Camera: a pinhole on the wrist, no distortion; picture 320 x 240 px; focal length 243.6 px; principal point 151.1 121.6 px. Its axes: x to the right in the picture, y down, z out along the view. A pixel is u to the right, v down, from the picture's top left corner.
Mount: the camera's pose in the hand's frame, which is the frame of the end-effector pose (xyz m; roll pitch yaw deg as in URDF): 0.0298 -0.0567 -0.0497 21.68 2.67 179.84
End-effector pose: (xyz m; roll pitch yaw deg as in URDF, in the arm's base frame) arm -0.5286 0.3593 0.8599 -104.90 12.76 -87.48
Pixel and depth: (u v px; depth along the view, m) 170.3 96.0 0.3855
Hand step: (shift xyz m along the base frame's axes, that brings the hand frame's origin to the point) 0.2474 0.0695 -0.1860
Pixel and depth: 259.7 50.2 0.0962
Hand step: 0.0241 0.0199 -0.0080
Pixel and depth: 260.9 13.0 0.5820
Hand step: 0.2510 0.3640 -0.4175
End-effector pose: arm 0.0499 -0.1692 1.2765 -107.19 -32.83 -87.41
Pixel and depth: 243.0 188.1 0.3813
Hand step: 0.3213 0.0780 -0.1453
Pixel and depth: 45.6 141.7 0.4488
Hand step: 0.3622 -0.2564 -0.0456
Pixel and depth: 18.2 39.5 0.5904
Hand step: 0.3417 -0.5123 -0.2074
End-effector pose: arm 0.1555 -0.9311 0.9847 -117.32 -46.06 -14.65
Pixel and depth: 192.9 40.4 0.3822
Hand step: 0.2078 0.0835 -0.2420
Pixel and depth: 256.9 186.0 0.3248
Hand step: 0.0577 0.2468 -0.1694
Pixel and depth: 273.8 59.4 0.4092
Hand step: 0.1217 0.1360 -0.3460
